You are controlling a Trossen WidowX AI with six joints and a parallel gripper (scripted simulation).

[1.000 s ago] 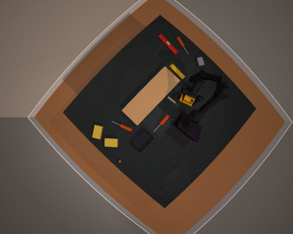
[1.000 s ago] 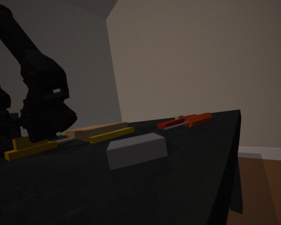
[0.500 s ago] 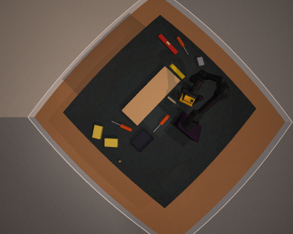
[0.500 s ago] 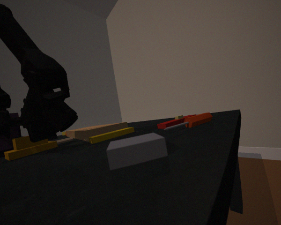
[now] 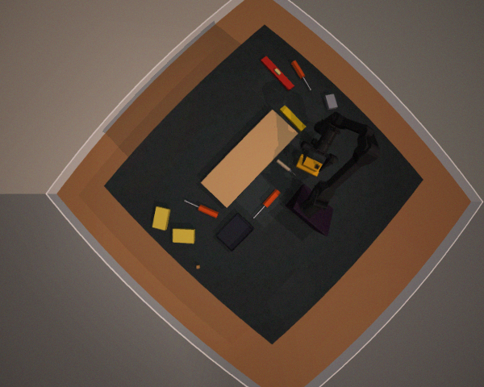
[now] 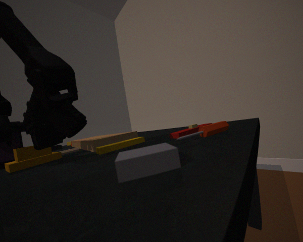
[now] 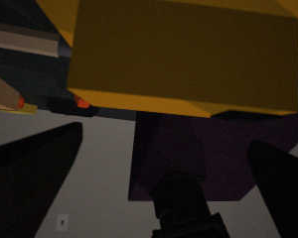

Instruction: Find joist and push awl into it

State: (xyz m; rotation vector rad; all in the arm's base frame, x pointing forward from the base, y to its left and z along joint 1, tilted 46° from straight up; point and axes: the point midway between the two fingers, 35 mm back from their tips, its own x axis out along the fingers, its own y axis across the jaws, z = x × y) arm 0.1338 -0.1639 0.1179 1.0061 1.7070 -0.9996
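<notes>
Now: gripper tip 30 mm to the left of the yellow stud finder, 30 mm above it and 10 mm past it. Round my gripper tip: awl (70 mm to the left, 70 mm ahead, 60 mm below); then stud finder light (30 mm to the right, 20 mm behind, 10 mm below); then yellow bar (240 mm ahead, 130 mm to the right, 60 mm below).
</notes>
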